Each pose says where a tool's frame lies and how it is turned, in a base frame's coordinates. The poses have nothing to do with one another.
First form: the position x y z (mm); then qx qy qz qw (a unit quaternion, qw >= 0).
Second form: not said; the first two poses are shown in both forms.
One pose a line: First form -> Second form
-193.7, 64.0, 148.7, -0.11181, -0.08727, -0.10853, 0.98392 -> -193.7, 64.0, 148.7, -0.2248, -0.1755, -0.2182
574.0, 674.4, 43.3, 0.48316, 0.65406, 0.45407, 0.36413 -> 574.0, 674.4, 43.3, 1.2431, 1.6828, 1.1682
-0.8, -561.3, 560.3, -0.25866, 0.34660, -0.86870, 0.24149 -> -0.8, -561.3, 560.3, -0.7074, 0.9479, -2.3757
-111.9, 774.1, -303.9, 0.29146, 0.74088, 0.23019, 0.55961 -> -111.9, 774.1, -303.9, 0.6871, 1.7466, 0.5427
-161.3, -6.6, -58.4, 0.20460, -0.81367, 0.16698, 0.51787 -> -161.3, -6.6, -58.4, 0.4910, -1.9526, 0.4007
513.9, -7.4, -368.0, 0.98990, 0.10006, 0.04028, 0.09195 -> 513.9, -7.4, -368.0, 2.9400, 0.2972, 0.1196
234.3, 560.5, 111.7, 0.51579, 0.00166, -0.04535, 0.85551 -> 234.3, 560.5, 111.7, 1.0843, 0.0035, -0.0953
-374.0, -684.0, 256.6, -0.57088, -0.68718, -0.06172, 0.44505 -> -374.0, -684.0, 256.6, -1.4147, -1.7029, -0.1529
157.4, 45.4, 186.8, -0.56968, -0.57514, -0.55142, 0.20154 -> 157.4, 45.4, 186.8, -1.5911, -1.6064, -1.5401
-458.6, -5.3, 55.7, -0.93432, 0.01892, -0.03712, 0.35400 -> -458.6, -5.3, 55.7, -2.4155, 0.0489, -0.0960
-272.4, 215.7, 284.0, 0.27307, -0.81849, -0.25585, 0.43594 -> -272.4, 215.7, 284.0, 0.6795, -2.0367, -0.6366
